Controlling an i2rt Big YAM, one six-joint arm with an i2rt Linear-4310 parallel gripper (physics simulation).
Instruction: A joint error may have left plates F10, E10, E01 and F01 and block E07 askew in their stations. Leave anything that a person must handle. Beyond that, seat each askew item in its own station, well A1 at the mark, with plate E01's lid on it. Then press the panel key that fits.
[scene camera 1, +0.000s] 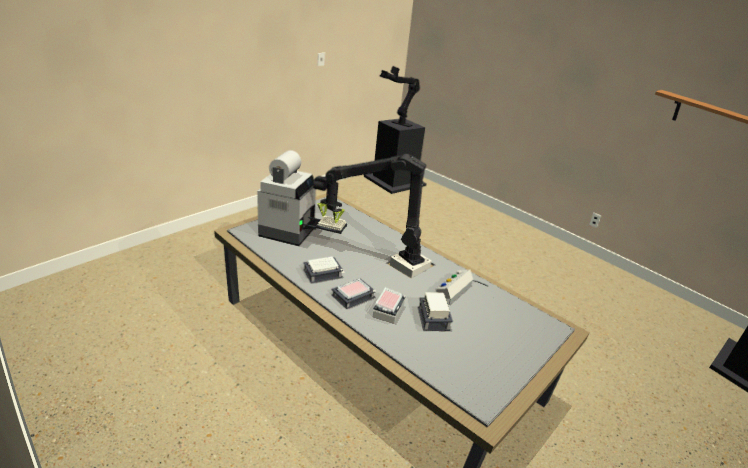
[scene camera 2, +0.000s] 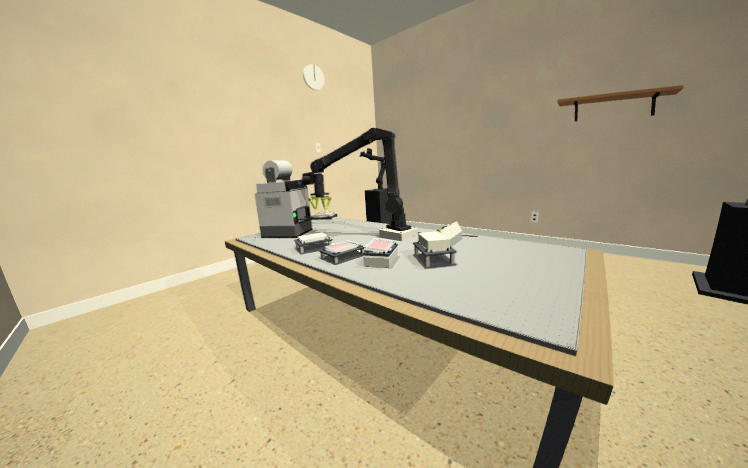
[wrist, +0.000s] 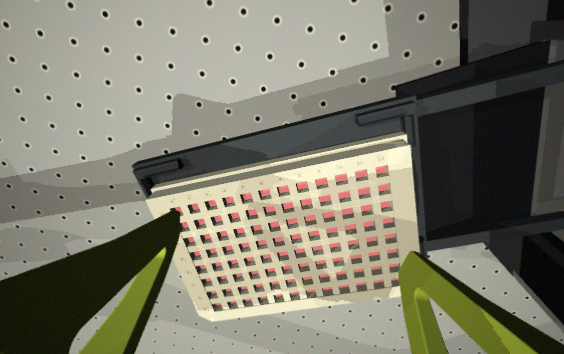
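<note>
A cream well plate with pink wells (scene camera 1: 333, 222) (scene camera 2: 324, 213) (wrist: 300, 235) lies on the dark tray (wrist: 260, 145) that sticks out from the grey machine. In the wrist view a strip of tray shows along its far side; its near side hides the tray's near edge. My gripper (scene camera 1: 329, 217) (scene camera 2: 320, 209) (wrist: 294, 242) is open, pointing down over this plate, one finger near each short end. A white plate (scene camera 1: 322, 264) (scene camera 2: 313, 237), a pink plate (scene camera 1: 353, 288) (scene camera 2: 342, 247), another pink plate (scene camera 1: 389, 299) (scene camera 2: 380, 245) and a white block (scene camera 1: 437, 304) (scene camera 2: 433, 240) rest on separate stations. Name labels are unreadable.
The grey machine (scene camera 1: 278, 212) (scene camera 2: 275, 209), with a roll on top and a green light, stands close beside the gripper. The sloped key panel (scene camera 1: 458, 285) (scene camera 2: 453, 232) stands behind the white block. A second arm stands on a black pedestal (scene camera 1: 398, 149) beyond the table.
</note>
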